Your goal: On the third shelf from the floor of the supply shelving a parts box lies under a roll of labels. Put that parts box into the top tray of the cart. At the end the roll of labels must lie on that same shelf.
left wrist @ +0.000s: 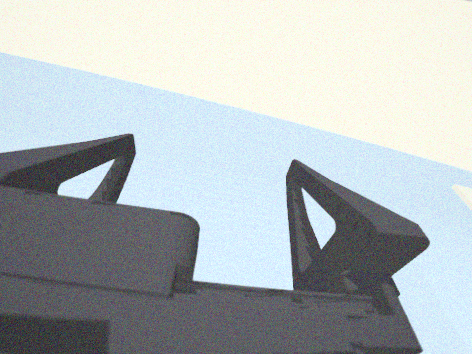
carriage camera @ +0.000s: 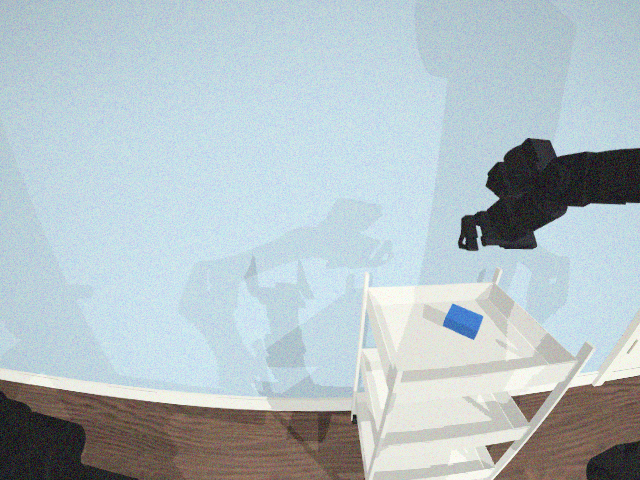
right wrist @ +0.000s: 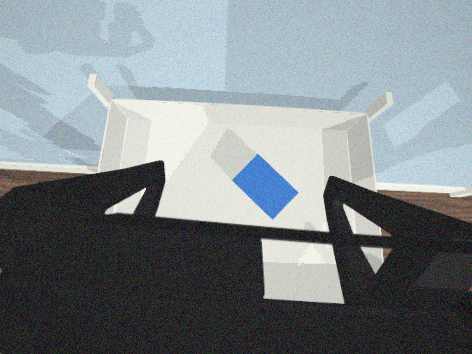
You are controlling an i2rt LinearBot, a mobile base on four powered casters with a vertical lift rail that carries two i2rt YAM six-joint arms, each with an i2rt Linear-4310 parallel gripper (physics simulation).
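Frame: origin at the left arm's base, x ahead, y left, z up, level; centimetres.
Seen in the pictures: left gripper, fingertip midpoint: (left wrist: pixel 214 155); right gripper, fingertip midpoint: (carriage camera: pixel 479 244) (right wrist: pixel 245 178).
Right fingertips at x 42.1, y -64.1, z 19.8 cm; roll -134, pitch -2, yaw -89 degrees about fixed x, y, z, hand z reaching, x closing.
Pixels of each thing's top centre, then the offset from my right fingertips to it. "spot": a spot on its surface instead. Level surfaces: height alone.
- blue parts box, middle of its top: (right wrist: pixel 267 183) (carriage camera: pixel 465 313) dx +5.3, dy -5.2, dz -23.3 cm
- white top tray, surface spot: (right wrist: pixel 280 114) spot: dx +17.9, dy -6.7, dz -24.0 cm
- Brown floor, its level: dz -95.0 cm
The blue parts box (carriage camera: pixel 463 321) (right wrist: pixel 265 186) is in the white top tray (carriage camera: pixel 429 292) (right wrist: pixel 280 114) of the cart, turned askew to the tray walls, with its shadow beside it. My right gripper (carriage camera: pixel 497 248) (right wrist: pixel 245 178) is open above the tray, apart from the box, with nothing between its fingers. My left gripper (left wrist: pixel 214 155) is open and empty in front of the light blue wall. The roll of labels and the third shelf of the supply shelving do not show in these views.
The cart's lower trays (carriage camera: pixel 454 421) show below the top one, and its posts (carriage camera: pixel 563 384) rise past the top tray's corners. The blue wall (carriage camera: pixel 206 129) stands behind the cart. A white panel (carriage camera: pixel 620 353) shows at the right edge. Brown floor (carriage camera: pixel 206 439) lies below.
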